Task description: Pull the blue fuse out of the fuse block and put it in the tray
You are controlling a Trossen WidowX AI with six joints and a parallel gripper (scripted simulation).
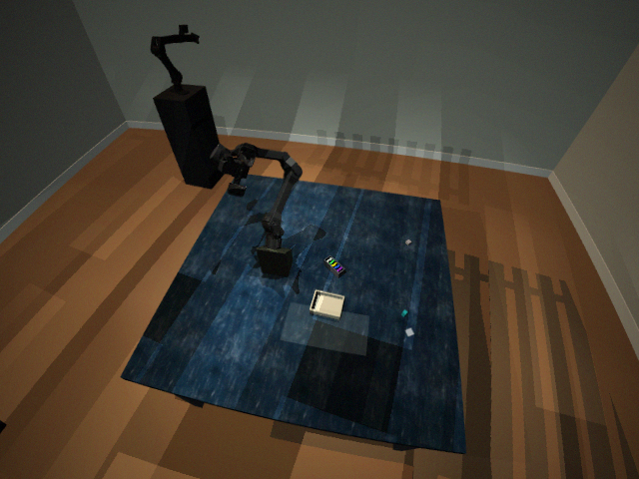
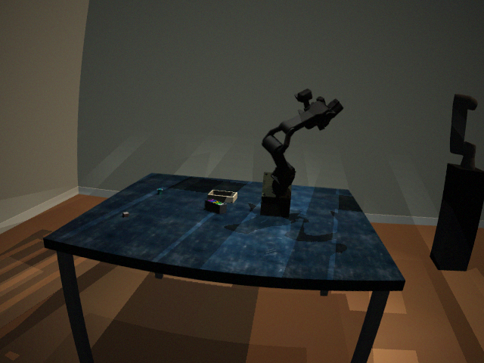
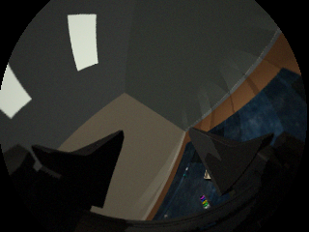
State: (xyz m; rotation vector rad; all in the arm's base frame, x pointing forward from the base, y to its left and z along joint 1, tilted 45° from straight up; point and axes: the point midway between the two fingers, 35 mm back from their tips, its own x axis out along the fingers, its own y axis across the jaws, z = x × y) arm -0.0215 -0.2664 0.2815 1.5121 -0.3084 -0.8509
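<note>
My gripper tip is 350 mm short of the white tray, 130 mm to the left of it and 510 mm above it.
</note>
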